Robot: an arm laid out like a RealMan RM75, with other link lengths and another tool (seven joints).
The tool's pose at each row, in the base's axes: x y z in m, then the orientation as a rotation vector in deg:
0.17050 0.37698 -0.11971 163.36 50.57 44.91
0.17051 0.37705 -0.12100 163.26 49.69 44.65
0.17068 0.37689 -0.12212 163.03 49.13 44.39
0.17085 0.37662 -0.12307 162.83 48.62 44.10
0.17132 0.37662 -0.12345 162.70 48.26 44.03
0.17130 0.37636 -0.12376 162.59 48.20 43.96
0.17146 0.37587 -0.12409 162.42 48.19 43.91
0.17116 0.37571 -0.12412 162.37 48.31 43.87
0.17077 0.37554 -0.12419 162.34 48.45 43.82
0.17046 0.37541 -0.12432 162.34 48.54 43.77
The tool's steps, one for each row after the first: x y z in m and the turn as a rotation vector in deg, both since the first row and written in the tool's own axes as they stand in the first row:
-0.00054 -0.00031 0.00113 -0.47 -0.27 0.40
-0.00101 -0.00031 0.00217 -0.91 -0.52 0.58
-0.00147 -0.00018 0.00306 -1.31 -0.78 0.75
-0.00131 -0.00001 0.00362 -1.57 -0.88 0.88
-0.00161 0.00013 0.00385 -1.70 -0.94 0.87
-0.00191 0.00056 0.00417 -1.85 -0.99 0.80
-0.00222 0.00053 0.00404 -1.84 -1.01 0.71
-0.00262 0.00046 0.00389 -1.81 -1.04 0.62
-0.00297 0.00038 0.00384 -1.78 -1.06 0.57

